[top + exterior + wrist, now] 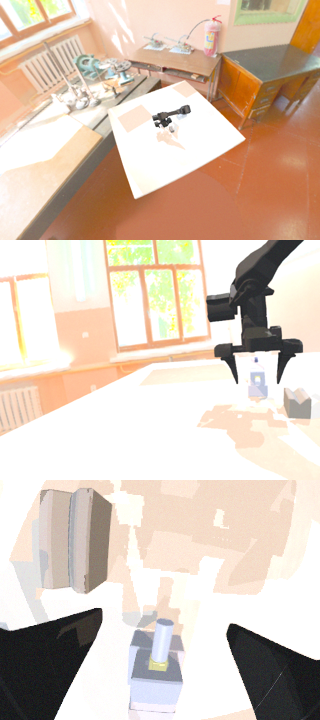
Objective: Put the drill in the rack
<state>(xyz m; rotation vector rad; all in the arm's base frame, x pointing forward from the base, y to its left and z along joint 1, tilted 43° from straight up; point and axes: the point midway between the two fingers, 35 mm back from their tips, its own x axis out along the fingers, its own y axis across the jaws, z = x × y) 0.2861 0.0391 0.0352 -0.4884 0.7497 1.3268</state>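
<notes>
My gripper tip is 6 cm to the left of the drill and 2 cm past it. The rest, counted from my gripper tip: holder block (12 cm to the right, 3 cm behind); grey v-notched rack (7 cm behind, 6 cm to the left, 3 cm below).
</notes>
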